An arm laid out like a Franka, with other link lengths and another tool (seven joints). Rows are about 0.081 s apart.
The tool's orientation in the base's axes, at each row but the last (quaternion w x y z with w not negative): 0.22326 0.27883 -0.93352 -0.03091; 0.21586 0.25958 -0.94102 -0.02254; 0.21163 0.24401 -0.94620 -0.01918; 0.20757 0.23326 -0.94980 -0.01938; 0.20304 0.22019 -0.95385 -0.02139; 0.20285 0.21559 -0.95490 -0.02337; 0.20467 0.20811 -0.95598 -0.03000
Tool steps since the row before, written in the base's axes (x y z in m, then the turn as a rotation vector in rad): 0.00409 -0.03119 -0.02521 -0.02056 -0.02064 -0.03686; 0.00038 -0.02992 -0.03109 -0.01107 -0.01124 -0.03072; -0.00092 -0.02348 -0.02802 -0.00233 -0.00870 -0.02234; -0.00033 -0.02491 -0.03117 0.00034 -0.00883 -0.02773; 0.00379 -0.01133 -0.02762 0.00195 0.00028 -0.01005; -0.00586 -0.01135 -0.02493 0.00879 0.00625 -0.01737; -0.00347 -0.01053 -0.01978 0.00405 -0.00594 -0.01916
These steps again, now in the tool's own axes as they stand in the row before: 0.00355 -0.03295 0.02296 0.01161 -0.01369 0.04342; 0.00235 -0.03084 0.03009 0.00203 -0.00916 0.03324; 0.00080 -0.02416 0.02744 -0.00281 -0.00972 0.02186; -0.00050 -0.02620 0.03009 -0.00697 -0.01172 0.02571; -0.00869 -0.01538 0.02436 -0.00552 -0.00186 0.00842; 0.00021 -0.01122 0.02567 -0.01644 -0.00017 0.01216; -0.00030 -0.01108 0.01978 -0.00818 -0.00971 0.01605
